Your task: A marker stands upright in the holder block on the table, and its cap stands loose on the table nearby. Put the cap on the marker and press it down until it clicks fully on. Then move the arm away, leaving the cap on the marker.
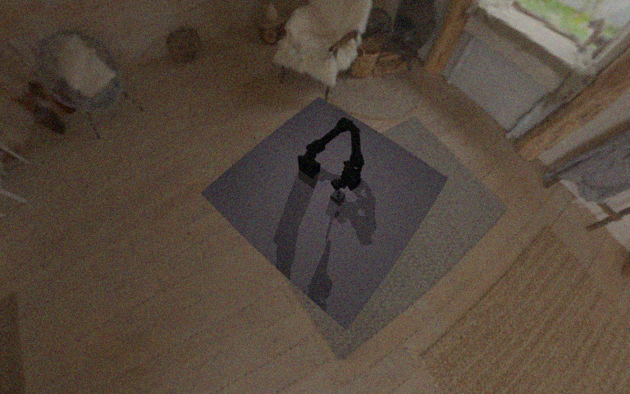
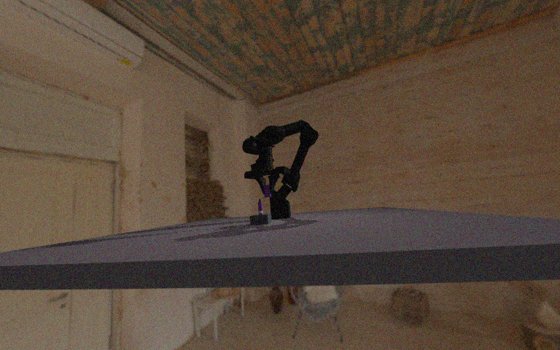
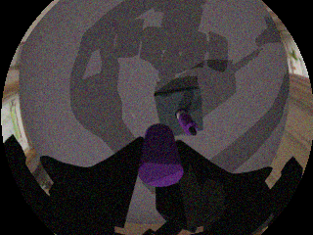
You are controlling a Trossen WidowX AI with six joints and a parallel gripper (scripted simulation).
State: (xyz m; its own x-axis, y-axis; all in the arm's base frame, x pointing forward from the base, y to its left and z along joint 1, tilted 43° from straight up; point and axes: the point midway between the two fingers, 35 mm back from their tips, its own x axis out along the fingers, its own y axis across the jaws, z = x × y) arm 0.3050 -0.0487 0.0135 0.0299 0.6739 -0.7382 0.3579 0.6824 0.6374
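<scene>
Right now the dark holder block is 10 mm behind my gripper tip, 40 mm to the right of it and 100 mm below it. From my gripper tip the other things lie so: purple cap: 10 mm above.
</scene>
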